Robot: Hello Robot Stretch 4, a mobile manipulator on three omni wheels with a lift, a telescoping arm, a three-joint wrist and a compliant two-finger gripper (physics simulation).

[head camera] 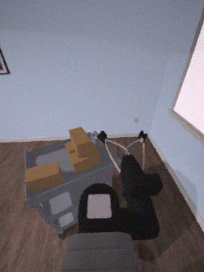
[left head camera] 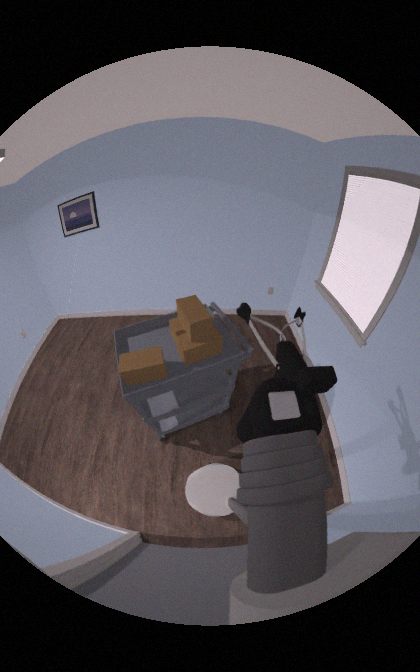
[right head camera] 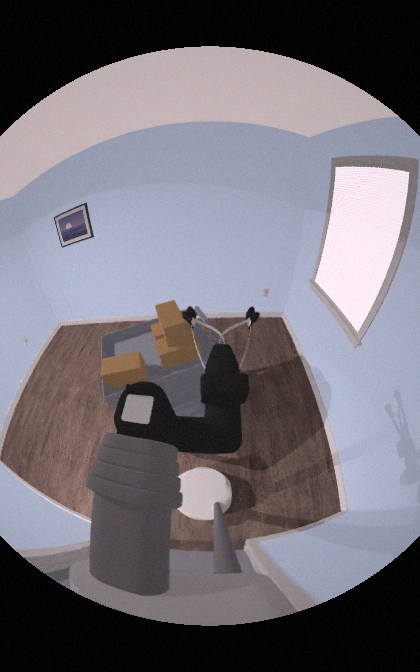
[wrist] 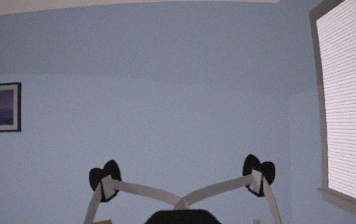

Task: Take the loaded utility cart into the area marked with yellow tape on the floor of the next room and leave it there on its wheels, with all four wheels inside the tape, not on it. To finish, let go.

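Places are measured from the robot's base along level axes (x up, y left, z back), in centimetres.
Pixels of known places: gripper, fingertip midpoint: (head camera: 121, 132) (wrist: 181, 171).
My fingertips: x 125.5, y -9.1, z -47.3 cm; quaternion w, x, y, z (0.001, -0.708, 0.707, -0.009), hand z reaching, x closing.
Ahead of a thing's pixels: the offset from my fingertips to its top centre.
The grey utility cart (head camera: 72, 183) (left head camera: 195, 382) (right head camera: 170, 382) stands upright, left of my wrist. A brown box @(dy +47.3, dx -37.1, dz -9.9 cm) (head camera: 44, 176) (left head camera: 143, 365) (right head camera: 123, 369) lies at the near left of its top tray. Another box @(dy +23.9, dx -25.3, dz -33.0 cm) (head camera: 80, 142) (left head camera: 195, 317) (right head camera: 173, 322) rests on stacked boxes at the tray's right. My gripper (head camera: 122, 136) (left head camera: 271, 314) (right head camera: 221, 316) (wrist: 181, 171) is open and empty, its fingers spread wide, pointing at the far wall. It shows to the right of the boxes, near the handle end. My arm partly hides the cart in the right head view. Yellow tape does not show.
A blue far wall (head camera: 90, 85) (wrist: 150, 115) stands behind the cart, and a window (left head camera: 372, 250) (right head camera: 367, 240) is in the right wall. Wall ends (left head camera: 132, 540) (right head camera: 252, 546) stand at the near left and near right. A white round part (left head camera: 212, 490) (right head camera: 205, 492) is low near my mast.
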